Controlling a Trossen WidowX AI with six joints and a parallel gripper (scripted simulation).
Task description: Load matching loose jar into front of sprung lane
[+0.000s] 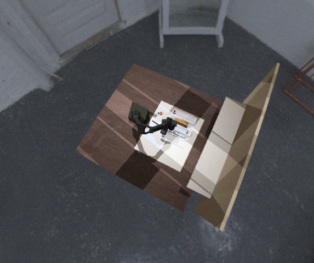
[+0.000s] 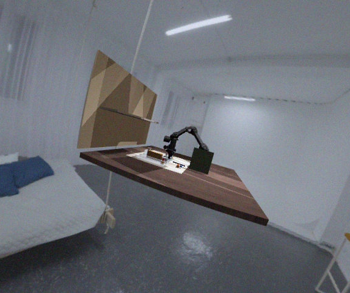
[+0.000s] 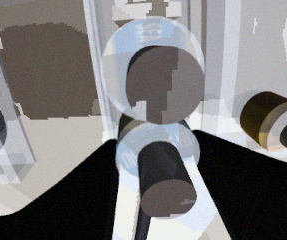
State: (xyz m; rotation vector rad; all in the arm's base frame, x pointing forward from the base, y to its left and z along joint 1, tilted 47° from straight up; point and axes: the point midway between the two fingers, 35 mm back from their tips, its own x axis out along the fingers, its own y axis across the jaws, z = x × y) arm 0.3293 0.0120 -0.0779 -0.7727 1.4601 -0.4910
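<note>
Now: the thin black stick 110 mm behind my gripper tip and 20 mm below it. From my gripper tip the other things lie so: white lane fixture 140 mm ahead, 50 mm to the left, 10 mm below; white shelf 510 mm ahead, 340 mm above, 40 mm to the left.
</note>
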